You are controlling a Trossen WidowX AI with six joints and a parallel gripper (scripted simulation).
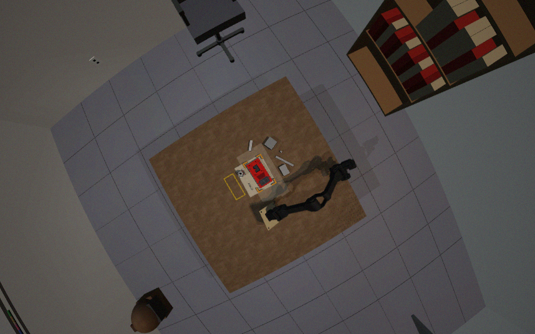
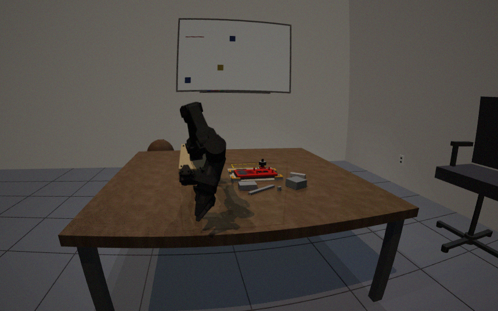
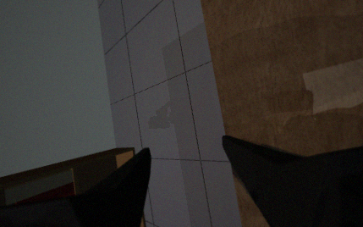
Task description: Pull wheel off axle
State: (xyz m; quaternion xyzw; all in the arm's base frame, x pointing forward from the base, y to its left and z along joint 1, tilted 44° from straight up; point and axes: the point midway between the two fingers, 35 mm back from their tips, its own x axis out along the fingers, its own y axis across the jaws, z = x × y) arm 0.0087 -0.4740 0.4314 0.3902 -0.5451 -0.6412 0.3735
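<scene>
My gripper tip is now 440 mm short of the grey block, 400 mm to the right of it and 40 mm above it. From my gripper tip the other things lie so: dark wheel (700 mm to the left, 360 mm ahead, 20 mm below).
</scene>
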